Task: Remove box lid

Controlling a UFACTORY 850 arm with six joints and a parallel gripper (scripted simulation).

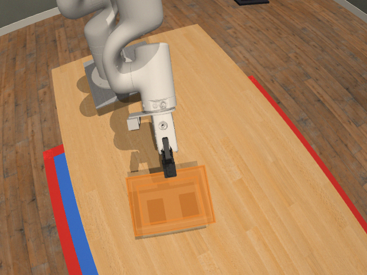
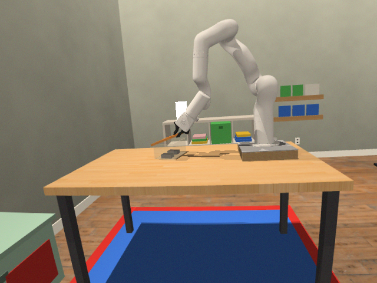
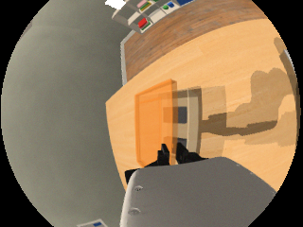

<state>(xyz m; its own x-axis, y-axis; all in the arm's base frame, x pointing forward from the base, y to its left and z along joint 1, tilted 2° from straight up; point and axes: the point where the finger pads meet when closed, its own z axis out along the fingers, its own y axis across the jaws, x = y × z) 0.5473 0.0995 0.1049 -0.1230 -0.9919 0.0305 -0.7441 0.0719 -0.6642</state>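
The orange lid lies 80 mm ahead of my hand, 30 mm below it and 20 mm to the right of it. The rest, counted from my hand: clear box (100 mm below, 60 mm ahead, 20 mm to the right).
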